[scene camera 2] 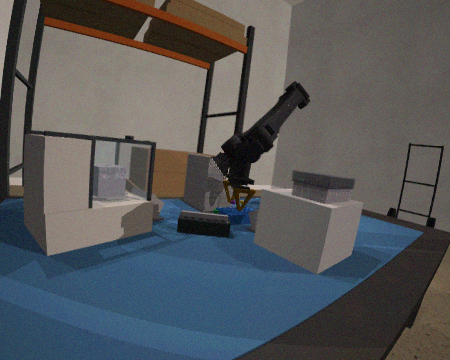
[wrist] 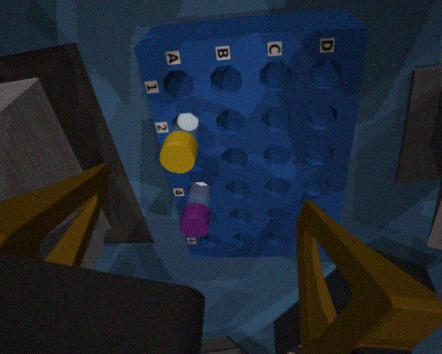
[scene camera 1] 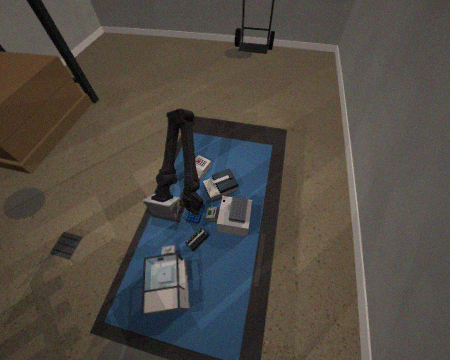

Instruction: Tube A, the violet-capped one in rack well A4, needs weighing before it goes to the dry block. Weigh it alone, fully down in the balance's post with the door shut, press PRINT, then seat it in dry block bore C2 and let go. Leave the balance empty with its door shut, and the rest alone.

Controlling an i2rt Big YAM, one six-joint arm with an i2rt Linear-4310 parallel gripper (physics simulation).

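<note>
The violet-capped tube stands in column A, row 4 of the blue rack. A yellow-capped tube stands in column A, nearer row 1. My gripper is open and empty above the rack, with the violet cap below and between its spread fingers in the wrist view. The balance has a glass chamber with a pale block inside; I cannot tell how its door stands. A white box carries a grey block; its bores are not readable.
A black strip holder with a green cap lies between rack and balance. A small device is beside the rack. A dark-lidded device and a keypad unit stand farther back. A small pale unit adjoins the balance.
</note>
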